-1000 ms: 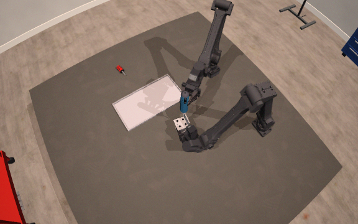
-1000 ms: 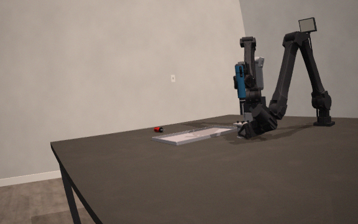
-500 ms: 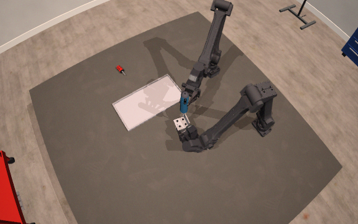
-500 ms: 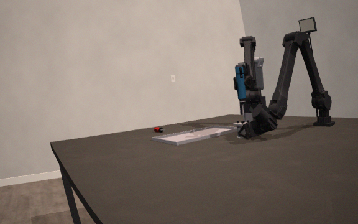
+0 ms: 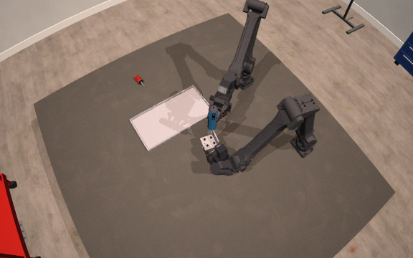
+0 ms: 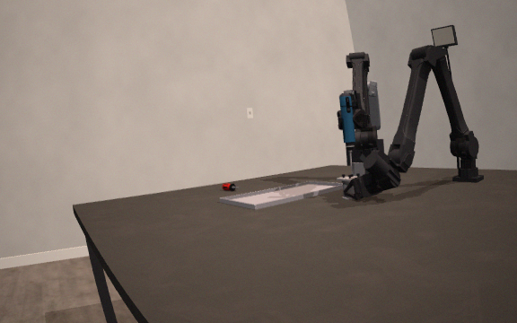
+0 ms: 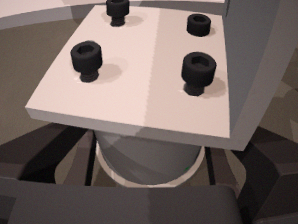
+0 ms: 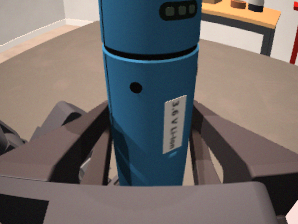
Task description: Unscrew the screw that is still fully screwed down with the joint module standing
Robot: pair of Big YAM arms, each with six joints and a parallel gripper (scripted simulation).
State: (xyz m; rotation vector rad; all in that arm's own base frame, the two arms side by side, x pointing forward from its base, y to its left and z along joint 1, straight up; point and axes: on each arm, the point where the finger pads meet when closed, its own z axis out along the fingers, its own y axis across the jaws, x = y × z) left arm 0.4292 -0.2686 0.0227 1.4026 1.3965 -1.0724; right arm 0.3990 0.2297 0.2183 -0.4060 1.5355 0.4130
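Right now the white bracket plate is 5 cm above my left hand. Also, from my left hand: red tool: 9 cm ahead, 58 cm to the right, 1 cm below; then flat white tray: 6 cm ahead, 26 cm to the right, 2 cm below.
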